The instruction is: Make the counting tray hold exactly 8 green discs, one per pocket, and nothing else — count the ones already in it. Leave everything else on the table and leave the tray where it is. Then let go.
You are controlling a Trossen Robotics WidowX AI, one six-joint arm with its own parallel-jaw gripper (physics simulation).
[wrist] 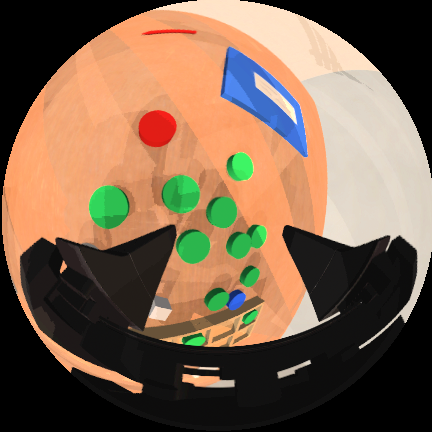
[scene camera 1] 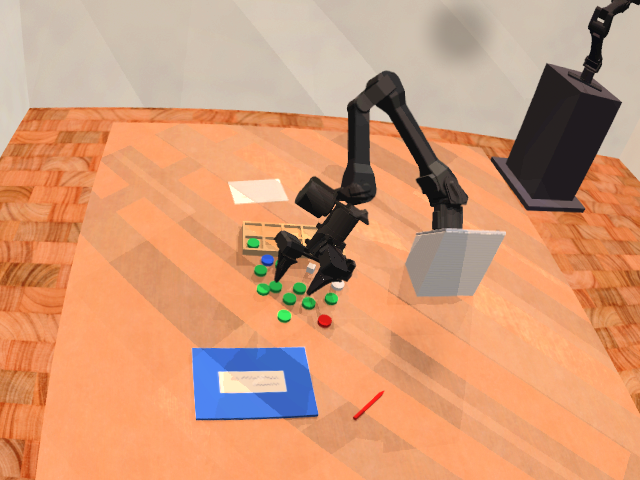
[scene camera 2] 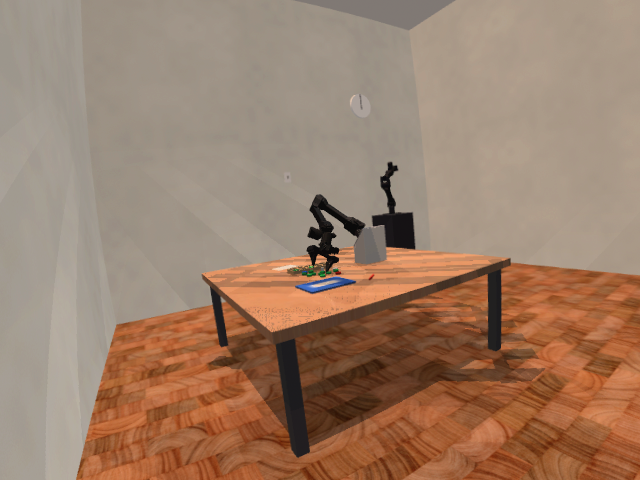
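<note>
The wooden counting tray lies behind the loose discs, partly hidden by the arm. One green disc is in its front left corner pocket. Another green disc shows in a pocket in the wrist view. Several loose green discs lie in front of the tray, among them a front one, a right one and a middle one. My gripper is open and empty, fingers pointing down above the loose discs.
A blue disc and a white cube lie near the tray's front. A white disc and a red disc lie right. A blue folder, red pencil and white sheet lie farther off.
</note>
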